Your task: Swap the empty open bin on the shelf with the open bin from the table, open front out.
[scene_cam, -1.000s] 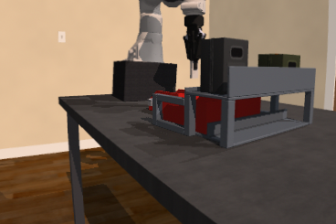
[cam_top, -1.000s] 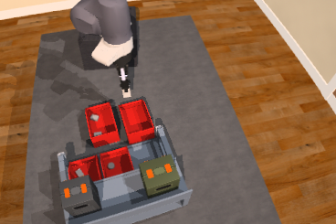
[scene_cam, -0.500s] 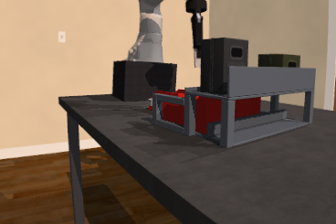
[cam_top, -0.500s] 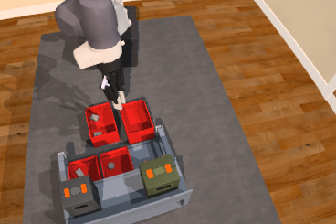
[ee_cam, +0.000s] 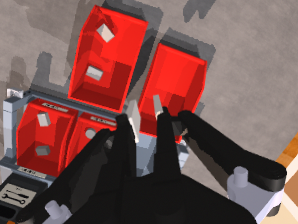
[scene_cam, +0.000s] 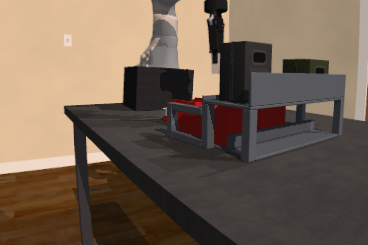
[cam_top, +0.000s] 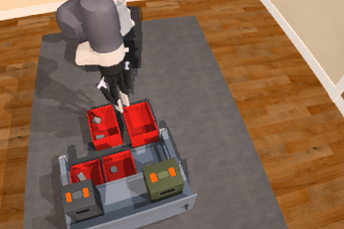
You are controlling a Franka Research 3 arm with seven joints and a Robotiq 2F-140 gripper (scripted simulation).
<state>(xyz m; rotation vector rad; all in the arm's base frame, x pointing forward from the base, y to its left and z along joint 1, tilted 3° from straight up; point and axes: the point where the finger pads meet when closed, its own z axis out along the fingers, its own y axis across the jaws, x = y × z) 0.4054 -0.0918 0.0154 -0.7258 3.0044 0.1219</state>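
Now: hand 90 mm short of the shelf lip, 70 mm to the left of it and 180 mm above it. The rest, counted from my hand: grey box: 270 mm ahead, 200 mm to the right, 30 mm below; then olive box: 290 mm ahead, 30 mm to the left, 40 mm below.
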